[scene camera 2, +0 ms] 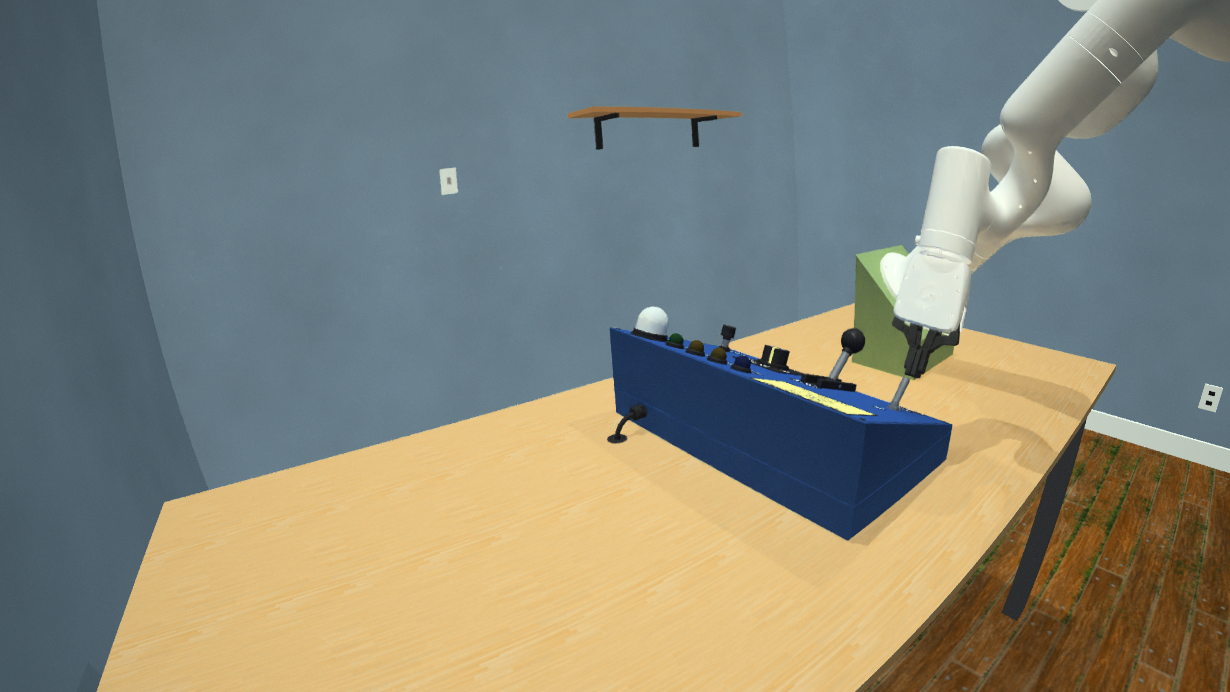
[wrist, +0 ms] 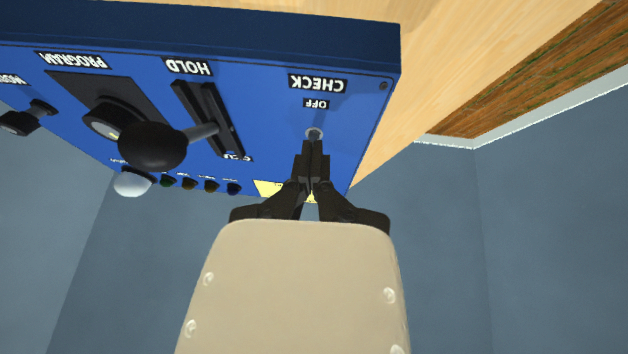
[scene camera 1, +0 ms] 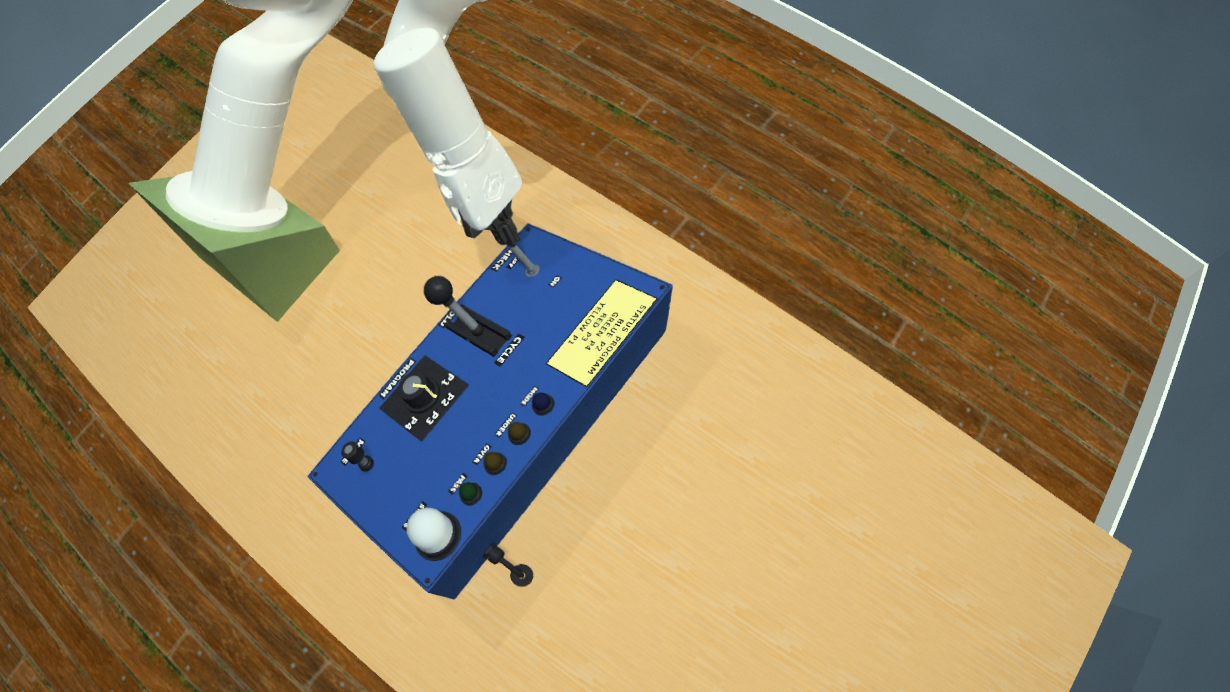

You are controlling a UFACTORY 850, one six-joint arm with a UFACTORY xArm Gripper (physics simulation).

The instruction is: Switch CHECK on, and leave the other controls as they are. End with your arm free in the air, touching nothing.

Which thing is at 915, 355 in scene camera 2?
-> The gripper.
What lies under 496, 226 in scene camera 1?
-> The gripper.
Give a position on a program dial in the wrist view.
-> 111, 116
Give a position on a cycle lever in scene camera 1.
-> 438, 290
